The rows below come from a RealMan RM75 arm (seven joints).
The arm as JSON. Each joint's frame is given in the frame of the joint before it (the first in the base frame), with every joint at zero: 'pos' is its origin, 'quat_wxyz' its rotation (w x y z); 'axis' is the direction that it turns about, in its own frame. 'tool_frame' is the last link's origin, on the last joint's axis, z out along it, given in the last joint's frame.
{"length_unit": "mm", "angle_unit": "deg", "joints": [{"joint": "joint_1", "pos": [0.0, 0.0, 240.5], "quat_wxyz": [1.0, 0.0, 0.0, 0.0], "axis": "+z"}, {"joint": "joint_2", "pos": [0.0, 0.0, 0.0], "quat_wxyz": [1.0, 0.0, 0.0, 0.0], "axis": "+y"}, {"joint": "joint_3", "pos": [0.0, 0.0, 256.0], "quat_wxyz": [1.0, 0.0, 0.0, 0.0], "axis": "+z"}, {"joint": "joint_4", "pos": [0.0, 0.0, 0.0], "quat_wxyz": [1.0, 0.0, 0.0, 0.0], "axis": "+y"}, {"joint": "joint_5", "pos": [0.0, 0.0, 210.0], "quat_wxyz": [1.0, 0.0, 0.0, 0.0], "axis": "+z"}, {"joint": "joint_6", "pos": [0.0, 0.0, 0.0], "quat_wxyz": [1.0, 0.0, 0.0, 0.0], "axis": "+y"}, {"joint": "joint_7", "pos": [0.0, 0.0, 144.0], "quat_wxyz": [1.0, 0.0, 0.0, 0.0], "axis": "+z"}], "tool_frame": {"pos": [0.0, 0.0, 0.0], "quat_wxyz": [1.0, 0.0, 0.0, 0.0]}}
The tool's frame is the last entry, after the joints.
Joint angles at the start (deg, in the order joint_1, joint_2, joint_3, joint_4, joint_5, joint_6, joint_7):
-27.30 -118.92 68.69 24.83 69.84 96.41 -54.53
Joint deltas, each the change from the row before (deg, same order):
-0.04 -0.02 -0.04 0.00 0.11 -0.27 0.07
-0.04 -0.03 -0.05 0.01 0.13 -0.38 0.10
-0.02 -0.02 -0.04 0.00 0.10 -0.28 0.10
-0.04 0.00 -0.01 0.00 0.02 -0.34 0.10
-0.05 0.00 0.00 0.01 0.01 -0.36 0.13
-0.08 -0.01 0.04 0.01 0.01 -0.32 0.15
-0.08 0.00 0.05 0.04 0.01 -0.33 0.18
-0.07 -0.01 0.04 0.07 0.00 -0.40 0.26
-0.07 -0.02 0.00 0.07 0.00 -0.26 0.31
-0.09 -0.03 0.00 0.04 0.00 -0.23 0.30
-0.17 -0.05 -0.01 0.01 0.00 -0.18 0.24
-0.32 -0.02 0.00 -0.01 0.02 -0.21 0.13
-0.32 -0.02 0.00 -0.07 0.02 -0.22 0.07
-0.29 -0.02 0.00 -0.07 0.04 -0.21 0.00
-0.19 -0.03 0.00 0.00 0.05 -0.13 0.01
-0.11 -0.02 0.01 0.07 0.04 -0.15 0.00
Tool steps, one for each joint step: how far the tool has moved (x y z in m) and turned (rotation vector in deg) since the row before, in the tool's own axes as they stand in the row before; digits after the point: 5 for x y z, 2 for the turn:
-0.00047 -0.00051 0.00026 0.15 -0.21 0.08
-0.00065 -0.00070 0.00031 0.23 -0.27 0.11
-0.00053 -0.00049 0.00016 0.18 -0.21 0.10
-0.00040 -0.00078 0.00018 0.24 -0.20 0.12
-0.00036 -0.00085 0.00026 0.24 -0.21 0.17
-0.00030 -0.00071 0.00053 0.15 -0.20 0.19
-0.00022 -0.00078 0.00052 0.14 -0.21 0.25
-0.00025 -0.00094 0.00055 0.21 -0.23 0.35
0.00001 -0.00070 0.00056 0.13 -0.12 0.40
0.00000 -0.00061 0.00068 0.09 -0.09 0.37
0.00022 -0.00060 0.00116 0.00 -0.03 0.32
0.00059 -0.00105 0.00173 -0.10 -0.07 0.29
0.00039 -0.00098 0.00166 -0.08 -0.09 0.18
0.00027 -0.00086 0.00151 -0.07 -0.10 0.09
0.00026 -0.00050 0.00114 -0.09 -0.06 0.10
0.00021 -0.00049 0.00078 -0.03 -0.08 0.12

